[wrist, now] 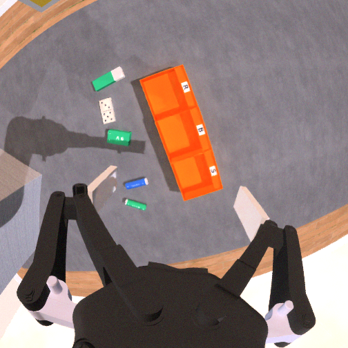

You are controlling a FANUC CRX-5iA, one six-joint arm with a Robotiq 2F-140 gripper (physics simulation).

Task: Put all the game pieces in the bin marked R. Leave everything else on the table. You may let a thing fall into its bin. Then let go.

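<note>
An orange three-part bin stands on the grey mat. Its compartment marked R [162, 95] is at the upper end, B [175, 133] in the middle and S [189, 172] at the lower end; all three look empty. A white domino [107, 110] with black dots lies left of the bin. A green block [119, 137] with small white marks lies just below the domino; its kind is hard to tell. My gripper [177, 187] is wide open and empty, high above the table, with its fingers low in the view on either side of the bin's lower end.
A green and white eraser-like block [107, 79] lies above the domino. A small blue cylinder [136, 183] and a small green cylinder [135, 204] lie near the left finger. A large grey box-like object [20, 215] stands at the left edge. The mat [280, 100] has a wooden border [325, 230].
</note>
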